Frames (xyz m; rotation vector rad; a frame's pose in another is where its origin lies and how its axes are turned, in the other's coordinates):
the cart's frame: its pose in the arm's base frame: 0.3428 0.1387 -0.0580 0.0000 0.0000 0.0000
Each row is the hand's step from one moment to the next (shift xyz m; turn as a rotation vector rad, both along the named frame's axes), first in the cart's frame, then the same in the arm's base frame.
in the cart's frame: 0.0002 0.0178 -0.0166 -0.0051 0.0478 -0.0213
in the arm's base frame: 0.0002 0.0178 -0.0166 -0.0051 0.0478 -0.0213
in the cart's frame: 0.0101 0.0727 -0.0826 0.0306 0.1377 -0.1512
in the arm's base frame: 0.0101 0.0727 -0.0826 0.0306 0.1377 -0.1512
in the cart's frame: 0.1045 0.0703 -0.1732 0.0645 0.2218 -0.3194
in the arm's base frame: 0.1045 0.0703 -0.1732 0.0645 0.2218 -0.3194
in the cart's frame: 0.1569 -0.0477 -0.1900 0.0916 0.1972 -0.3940
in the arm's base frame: 0.1569 -0.0477 -0.1900 0.0916 0.1972 -0.3940
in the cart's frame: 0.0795 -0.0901 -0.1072 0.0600 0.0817 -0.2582
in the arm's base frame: 0.0795 -0.0901 -0.1072 0.0600 0.0817 -0.2582
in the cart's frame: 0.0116 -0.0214 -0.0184 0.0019 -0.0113 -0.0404
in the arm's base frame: 0.0116 -0.0214 -0.0184 0.0019 -0.0113 -0.0404
